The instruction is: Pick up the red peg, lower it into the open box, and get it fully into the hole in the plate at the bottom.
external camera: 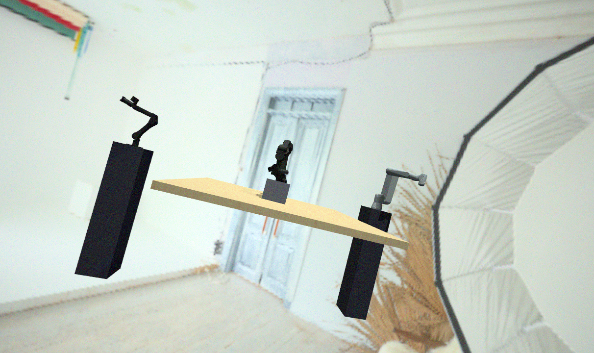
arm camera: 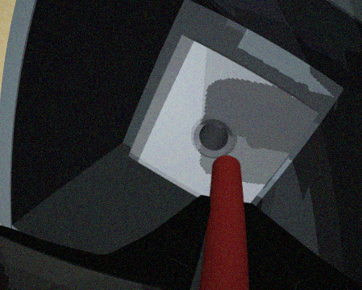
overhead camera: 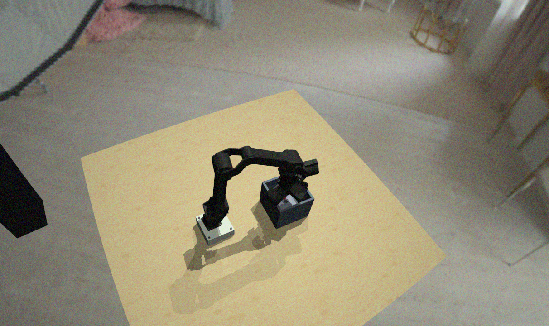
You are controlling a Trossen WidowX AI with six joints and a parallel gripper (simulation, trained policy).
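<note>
Right now the light grey plate is 20 mm ahead of my gripper tip, 10 mm to the right of it and 70 mm below it. Round my gripper tip: red peg: 20 mm above.
</note>
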